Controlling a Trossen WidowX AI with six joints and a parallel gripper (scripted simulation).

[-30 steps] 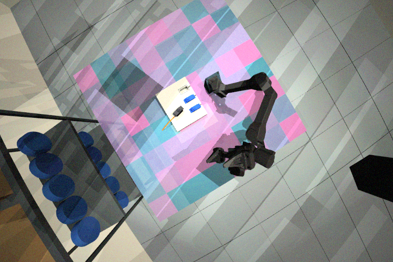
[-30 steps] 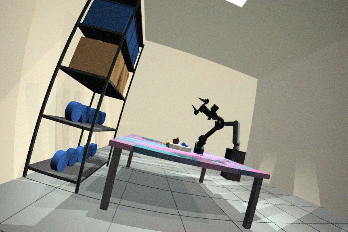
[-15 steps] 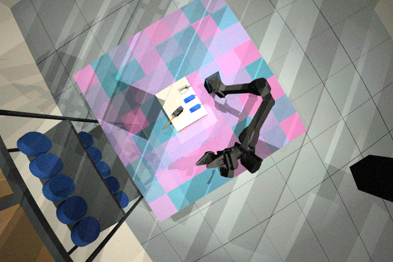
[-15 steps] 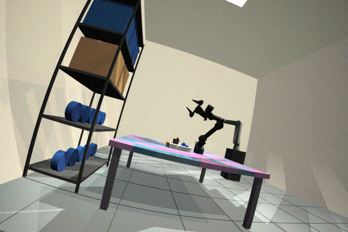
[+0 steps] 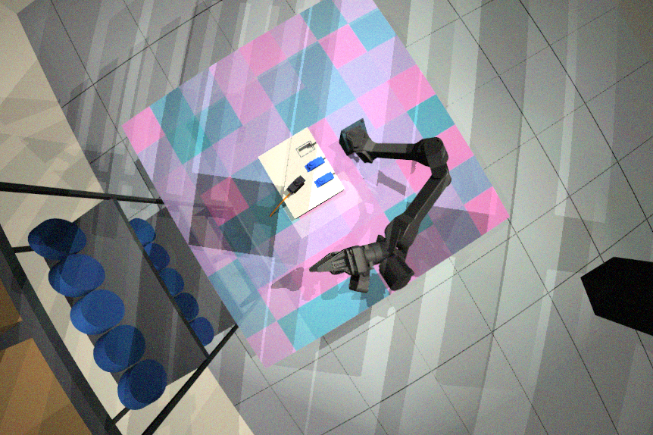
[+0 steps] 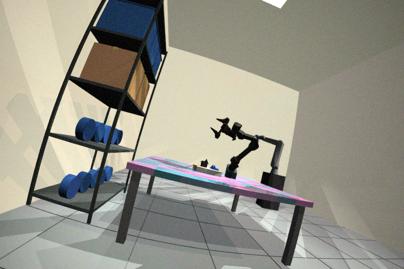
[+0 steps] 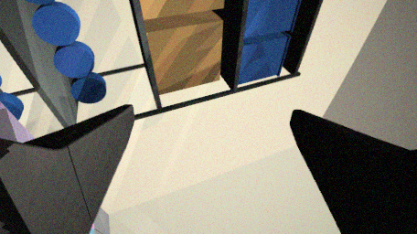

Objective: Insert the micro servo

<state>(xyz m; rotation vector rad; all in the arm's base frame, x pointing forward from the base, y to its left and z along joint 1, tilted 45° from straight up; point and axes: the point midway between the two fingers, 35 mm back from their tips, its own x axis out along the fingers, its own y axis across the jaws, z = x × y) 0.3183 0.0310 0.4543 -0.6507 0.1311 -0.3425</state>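
The white deck is 41 cm below my gripper tip, 31 cm to the right of it and 3 cm behind it.
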